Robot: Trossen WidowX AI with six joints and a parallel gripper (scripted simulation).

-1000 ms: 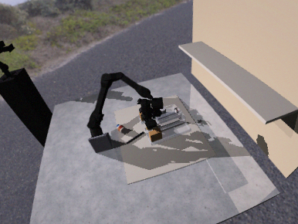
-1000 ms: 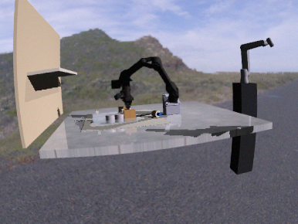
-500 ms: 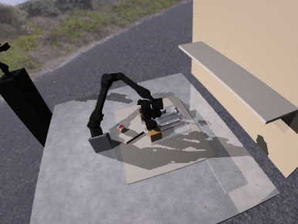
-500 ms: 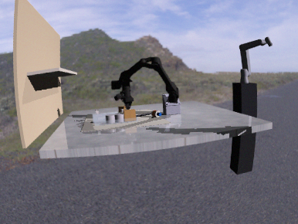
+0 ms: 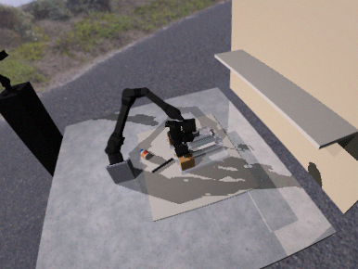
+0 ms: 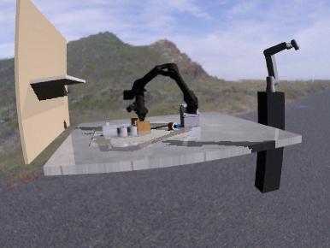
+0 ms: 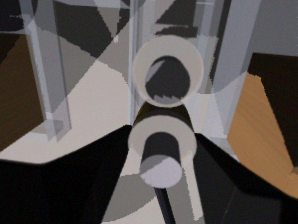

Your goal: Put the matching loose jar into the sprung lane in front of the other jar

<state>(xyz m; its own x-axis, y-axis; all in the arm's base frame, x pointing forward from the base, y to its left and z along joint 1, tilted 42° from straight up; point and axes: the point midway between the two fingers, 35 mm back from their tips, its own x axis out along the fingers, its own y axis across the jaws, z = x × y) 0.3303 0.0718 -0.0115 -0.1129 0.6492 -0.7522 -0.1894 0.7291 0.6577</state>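
Now: gripper tip 100 mm past the black stick, 40 mm above it and 30 mm to the left of it. Also, from my gripper tip: shelf (500 mm ahead, 320 mm above, 60 mm to the left); lane (130 mm ahead, 50 mm to the left, 30 mm below).
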